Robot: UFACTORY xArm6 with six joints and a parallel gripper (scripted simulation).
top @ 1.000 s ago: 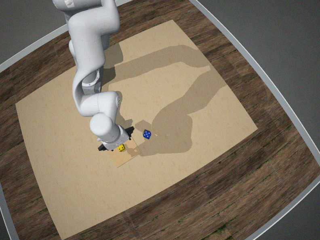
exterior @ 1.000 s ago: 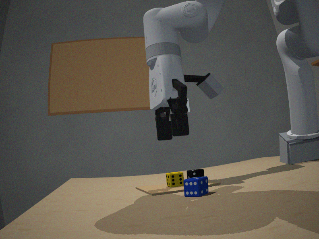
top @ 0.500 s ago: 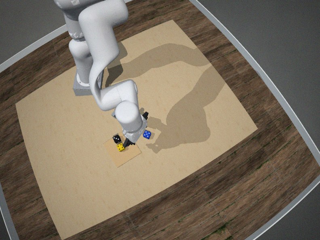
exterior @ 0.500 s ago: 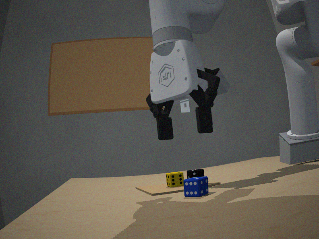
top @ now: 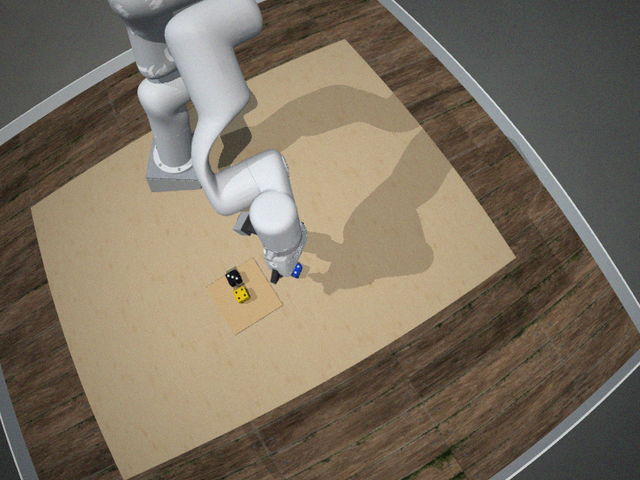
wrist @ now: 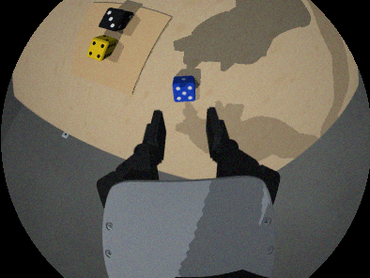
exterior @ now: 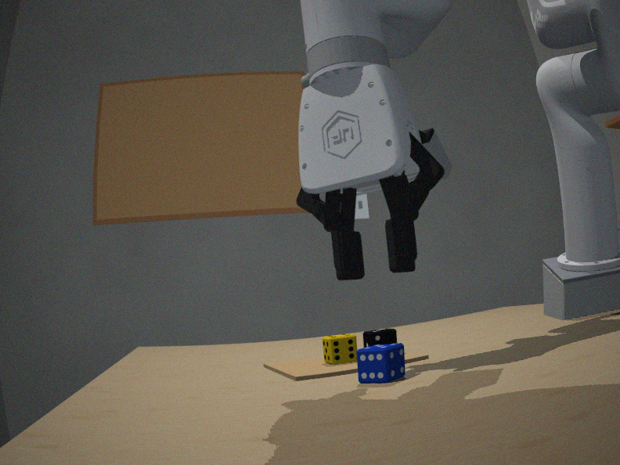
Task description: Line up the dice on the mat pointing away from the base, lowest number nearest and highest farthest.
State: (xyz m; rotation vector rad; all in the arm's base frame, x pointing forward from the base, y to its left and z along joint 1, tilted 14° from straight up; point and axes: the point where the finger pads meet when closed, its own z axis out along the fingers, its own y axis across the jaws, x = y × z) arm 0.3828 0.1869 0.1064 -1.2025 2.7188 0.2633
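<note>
Now: the blue die 9 cm below my hand. The rest, counted from my hand: thin tan mat 14 cm to the right, 11 cm below, 2 cm ahead; yellow die 14 cm to the right, 9 cm below, 2 cm ahead; black die 14 cm to the right, 9 cm below, 2 cm behind.
</note>
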